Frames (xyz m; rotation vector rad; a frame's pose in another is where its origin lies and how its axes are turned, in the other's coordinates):
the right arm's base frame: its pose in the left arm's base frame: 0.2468 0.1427 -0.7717 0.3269 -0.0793 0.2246
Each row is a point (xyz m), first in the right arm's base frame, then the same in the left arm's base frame.
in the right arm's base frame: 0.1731 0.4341 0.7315
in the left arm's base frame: 0.2847 0.3396 0.0729
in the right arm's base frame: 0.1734 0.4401 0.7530
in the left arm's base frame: 0.2827 0.3382 0.0950
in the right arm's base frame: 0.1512 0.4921 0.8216
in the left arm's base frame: 0.2463 0.3592 0.1734
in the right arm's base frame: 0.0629 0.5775 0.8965
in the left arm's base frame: 0.1377 0.3953 0.2605
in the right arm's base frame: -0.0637 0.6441 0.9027
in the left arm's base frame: -0.0011 0.4287 0.2726
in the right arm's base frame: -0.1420 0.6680 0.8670
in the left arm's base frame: -0.0812 0.4463 0.2374
